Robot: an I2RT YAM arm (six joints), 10 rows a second.
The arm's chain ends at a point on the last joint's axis. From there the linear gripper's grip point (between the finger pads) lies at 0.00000 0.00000 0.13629 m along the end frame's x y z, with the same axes.
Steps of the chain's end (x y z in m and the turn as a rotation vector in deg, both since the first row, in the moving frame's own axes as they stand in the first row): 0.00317, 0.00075, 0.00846, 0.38, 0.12, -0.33; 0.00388, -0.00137, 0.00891, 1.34, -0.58, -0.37; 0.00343, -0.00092, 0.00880, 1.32, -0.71, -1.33; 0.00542, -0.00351, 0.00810, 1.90, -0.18, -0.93; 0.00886, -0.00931, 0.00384, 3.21, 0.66, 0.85; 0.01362, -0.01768, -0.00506, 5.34, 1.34, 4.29
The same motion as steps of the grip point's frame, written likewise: 0.00345, -0.00015, 0.00846, 0.38, 0.12, -0.33; 0.00249, -0.00455, 0.00887, 1.34, -0.58, -0.37; 0.00171, -0.00404, 0.00875, 1.32, -0.71, -1.33; 0.00496, -0.00803, 0.00802, 1.90, -0.18, -0.93; 0.01049, -0.01693, 0.00362, 3.21, 0.66, 0.85; 0.01727, -0.03023, -0.00569, 5.34, 1.34, 4.29
